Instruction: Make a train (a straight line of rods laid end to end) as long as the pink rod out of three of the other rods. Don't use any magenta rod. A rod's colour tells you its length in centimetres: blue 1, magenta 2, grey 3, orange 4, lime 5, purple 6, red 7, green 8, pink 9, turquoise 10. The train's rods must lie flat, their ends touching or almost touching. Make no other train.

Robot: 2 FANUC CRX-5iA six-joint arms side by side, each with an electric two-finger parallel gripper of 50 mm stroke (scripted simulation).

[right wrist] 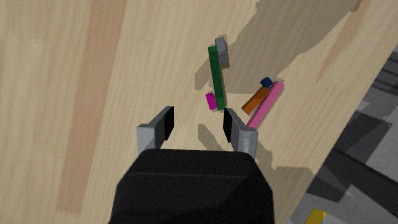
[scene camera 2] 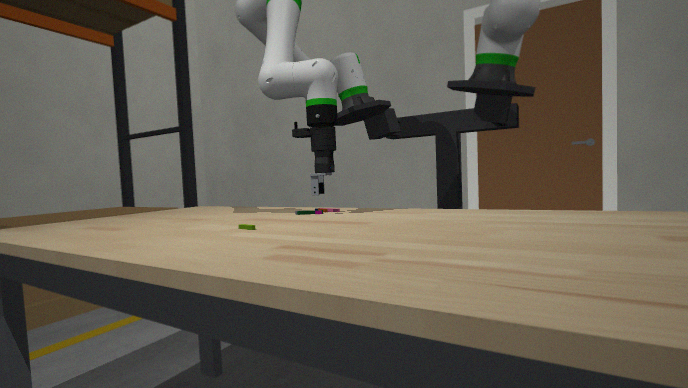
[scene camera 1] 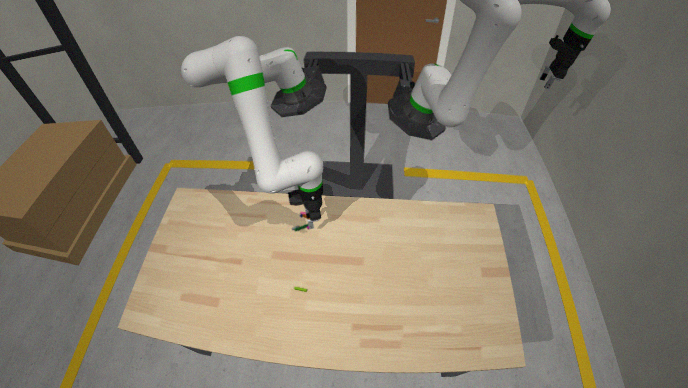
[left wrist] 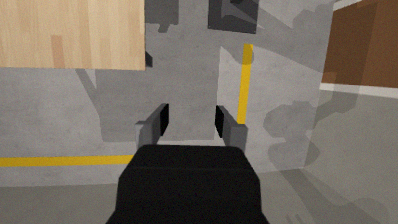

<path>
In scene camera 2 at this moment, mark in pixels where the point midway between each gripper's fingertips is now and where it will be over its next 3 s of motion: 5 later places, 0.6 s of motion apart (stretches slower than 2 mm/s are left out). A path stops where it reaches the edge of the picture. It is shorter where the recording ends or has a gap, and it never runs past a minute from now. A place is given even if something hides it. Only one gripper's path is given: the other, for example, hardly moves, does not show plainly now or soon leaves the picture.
My right gripper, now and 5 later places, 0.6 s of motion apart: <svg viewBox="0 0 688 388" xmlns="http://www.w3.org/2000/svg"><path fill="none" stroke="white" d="M318 194L331 190L332 190L333 194L333 202L333 206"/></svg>
</path>
